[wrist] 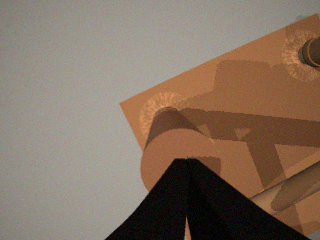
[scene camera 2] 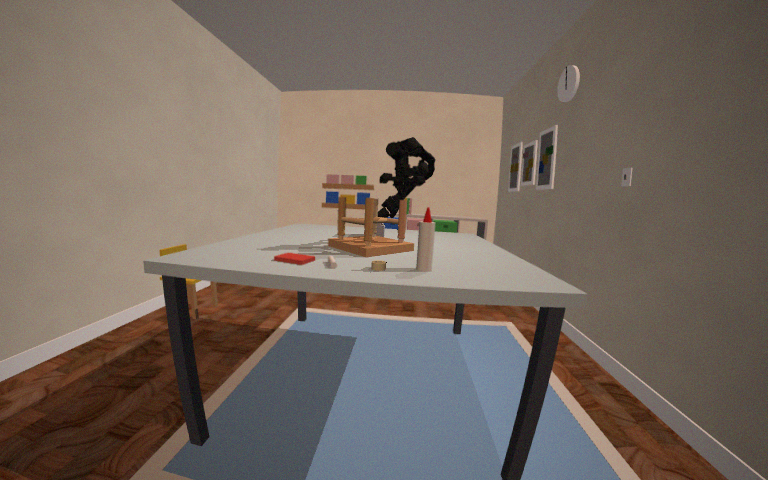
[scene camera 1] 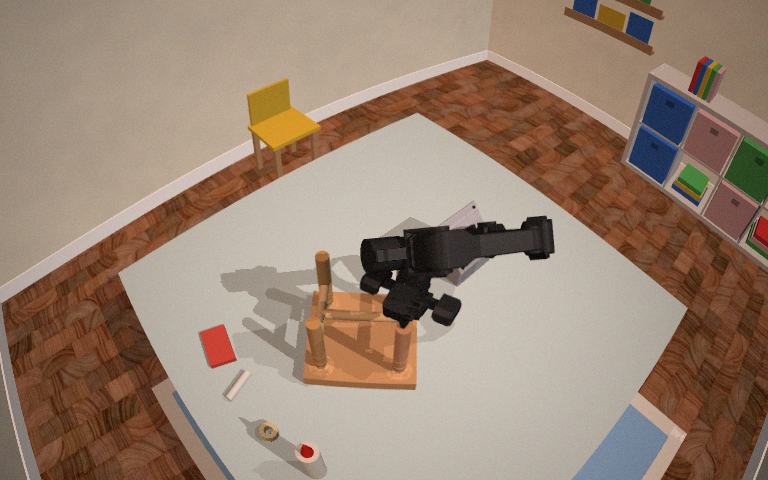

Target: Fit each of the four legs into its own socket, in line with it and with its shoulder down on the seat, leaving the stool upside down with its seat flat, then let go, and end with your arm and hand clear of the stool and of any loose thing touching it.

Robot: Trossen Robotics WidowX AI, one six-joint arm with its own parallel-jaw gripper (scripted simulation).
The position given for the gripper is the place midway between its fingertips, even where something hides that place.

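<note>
Scene camera 1 shows the gripper (scene camera 1: 403, 327) and a red block (scene camera 1: 218, 348). In scene camera 2 there's a glue bottle (scene camera 2: 426, 229). The wrist view has a stool leg (wrist: 171, 135) and also the gripper (wrist: 184, 169). The red block is out of frame in the wrist view, and the glue bottle is out of frame in the wrist view too.
</note>
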